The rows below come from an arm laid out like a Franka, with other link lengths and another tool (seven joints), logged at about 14 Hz.
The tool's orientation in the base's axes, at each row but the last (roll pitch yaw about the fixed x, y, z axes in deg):
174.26 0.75 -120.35
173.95 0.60 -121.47
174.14 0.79 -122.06
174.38 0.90 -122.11
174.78 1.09 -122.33
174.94 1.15 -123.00
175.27 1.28 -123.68
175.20 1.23 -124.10
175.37 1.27 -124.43
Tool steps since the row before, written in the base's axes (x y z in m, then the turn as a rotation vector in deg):
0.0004 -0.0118 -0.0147 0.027 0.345 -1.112
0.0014 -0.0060 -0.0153 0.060 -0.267 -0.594
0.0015 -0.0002 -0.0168 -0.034 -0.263 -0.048
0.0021 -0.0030 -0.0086 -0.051 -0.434 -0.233
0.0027 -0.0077 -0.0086 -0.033 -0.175 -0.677
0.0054 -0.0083 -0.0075 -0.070 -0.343 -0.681
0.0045 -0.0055 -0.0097 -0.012 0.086 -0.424
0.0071 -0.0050 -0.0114 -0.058 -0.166 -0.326
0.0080 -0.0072 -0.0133 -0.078 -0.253 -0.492
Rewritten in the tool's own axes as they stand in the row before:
0.0102 -0.0077 0.0139 -0.297 0.039 1.125
0.0045 -0.0059 0.0147 0.203 -0.252 0.569
-0.0004 -0.0031 0.0166 0.242 -0.115 0.033
0.0016 -0.0042 0.0082 0.398 -0.209 0.207
0.0052 -0.0071 0.0079 0.178 -0.127 0.665
0.0042 -0.0097 0.0066 0.339 -0.187 0.660
0.0023 -0.0076 0.0091 -0.055 0.022 0.429
0.0004 -0.0096 0.0106 0.177 -0.072 0.317
0.0017 -0.0117 0.0124 0.264 -0.118 0.478

